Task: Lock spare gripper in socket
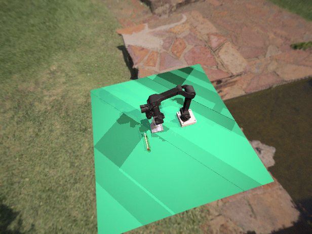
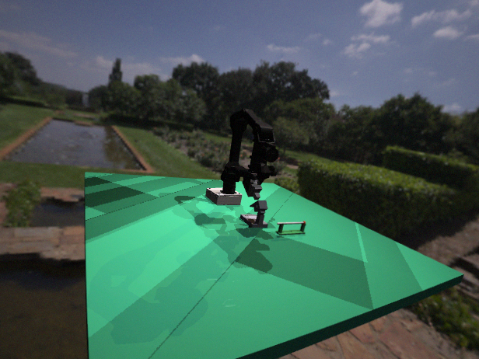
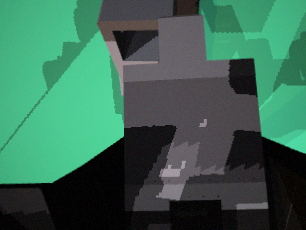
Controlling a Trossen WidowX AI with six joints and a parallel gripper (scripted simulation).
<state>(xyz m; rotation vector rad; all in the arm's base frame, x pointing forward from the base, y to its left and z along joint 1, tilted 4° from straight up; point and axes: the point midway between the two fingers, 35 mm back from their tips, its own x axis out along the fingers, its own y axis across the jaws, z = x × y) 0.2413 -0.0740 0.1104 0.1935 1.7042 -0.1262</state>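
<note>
The green cradle is 170 mm ahead of my gripper tip, 120 mm below it and 110 mm to the left of it. Round my gripper tip: grey mount 90 mm below, 40 mm ahead, 20 mm to the left; spare gripper 10 mm ahead, 10 mm above.
</note>
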